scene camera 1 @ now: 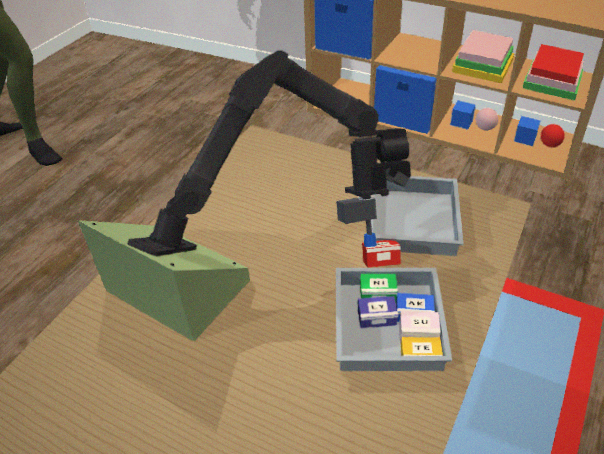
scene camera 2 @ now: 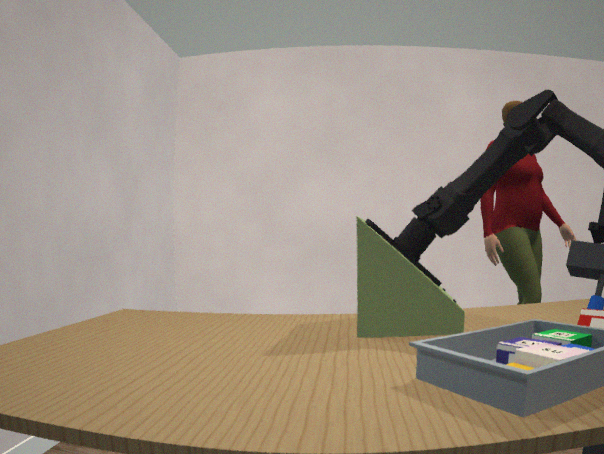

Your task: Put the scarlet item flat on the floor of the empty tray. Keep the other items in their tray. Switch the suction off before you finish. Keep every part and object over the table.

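Where they show: hand, tool point: (scene camera 1: 370,249) (scene camera 2: 591,319); arm's base, link origin: (scene camera 1: 163,246) (scene camera 2: 402,254).
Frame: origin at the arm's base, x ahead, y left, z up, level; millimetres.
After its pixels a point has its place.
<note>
The scarlet item, a red box with a white band and label (scene camera 1: 383,257) @(x 417, y 241, z -105 mm) (scene camera 2: 584,319) @(x 391, y 230, z -98 mm), hangs at my suction cup (scene camera 1: 370,241) (scene camera 2: 595,302), which touches its top near one end. The box is about level, between the two trays in scene camera 1; its height above the table is hard to tell. The empty grey tray (scene camera 1: 425,220) @(x 468, y 445, z -147 mm) is behind it, partly hidden by the arm. The other grey tray (scene camera 1: 392,365) @(x 519, y -15, z -129 mm) (scene camera 2: 470,381) @(x 531, y -10, z -129 mm) holds the green NI box (scene camera 1: 378,283) @(x 430, y 164, z -108 mm), purple LY box (scene camera 1: 377,306) @(x 448, y 103, z -111 mm), blue AK box (scene camera 1: 416,303) @(x 523, y 143, z -112 mm), pink SU box (scene camera 1: 420,322) @(x 545, y 87, z -100 mm) and yellow TE box (scene camera 1: 421,347) @(x 563, y 39, z -116 mm).
The arm stands on a green wedge base (scene camera 1: 150,295) @(x 10, y -88, z -59 mm) (scene camera 2: 395,305) @(x 120, y -34, z -90 mm) at the left of the table. A blue mat with a red border (scene camera 1: 525,360) lies on the floor to the right. A wooden shelf (scene camera 1: 507,10) stands behind. A person (scene camera 2: 520,200) stands beyond the table.
</note>
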